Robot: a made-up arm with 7 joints. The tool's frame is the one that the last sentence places.
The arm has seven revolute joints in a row. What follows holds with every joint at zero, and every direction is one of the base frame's.
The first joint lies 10 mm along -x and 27 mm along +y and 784 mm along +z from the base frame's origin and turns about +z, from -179.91 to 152.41 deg.
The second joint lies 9 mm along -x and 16 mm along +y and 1 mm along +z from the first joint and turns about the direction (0, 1, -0.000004), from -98.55 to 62.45 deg.
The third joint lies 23 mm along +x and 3 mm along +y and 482 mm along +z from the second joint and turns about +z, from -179.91 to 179.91 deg.
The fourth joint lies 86 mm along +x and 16 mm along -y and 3 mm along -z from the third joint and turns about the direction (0, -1, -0.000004), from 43.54 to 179.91 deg.
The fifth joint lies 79 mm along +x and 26 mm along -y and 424 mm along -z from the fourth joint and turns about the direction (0, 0.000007, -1), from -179.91 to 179.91 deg.
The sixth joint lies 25 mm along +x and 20 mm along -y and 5 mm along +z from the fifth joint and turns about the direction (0, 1, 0.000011), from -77.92 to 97.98 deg.
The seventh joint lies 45 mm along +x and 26 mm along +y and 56 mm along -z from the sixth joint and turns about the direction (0, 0.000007, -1), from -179.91 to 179.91 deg.
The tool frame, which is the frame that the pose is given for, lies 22 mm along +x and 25 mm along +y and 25 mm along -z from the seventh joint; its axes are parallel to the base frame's.
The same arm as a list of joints. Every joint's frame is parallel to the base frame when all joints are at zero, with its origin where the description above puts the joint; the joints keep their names.
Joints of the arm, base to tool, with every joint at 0 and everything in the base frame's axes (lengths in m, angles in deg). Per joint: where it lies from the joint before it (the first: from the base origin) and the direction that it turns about. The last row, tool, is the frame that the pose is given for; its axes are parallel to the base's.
joint 1: axis +z offset -0.0100 0.0270 0.7840
joint 2: axis +y offset -0.0090 0.0160 0.0010
joint 3: axis +z offset 0.0230 0.0030 0.4820
joint 4: axis -y offset 0.0860 -0.0160 -0.0030
joint 5: axis -z offset 0.0790 -0.0260 -0.4240
joint 6: axis +y offset 0.0250 -0.0200 0.0050
joint 7: axis -z offset 0.0450 0.0260 -0.0560
tool: offset 0.0220 0.0250 -0.0250
Joint limits (deg, base to tool): -179.91..152.41 -98.55..62.45 -179.91..179.91 43.54..179.91 -179.91..179.91 -77.92..97.98 -179.91..179.91

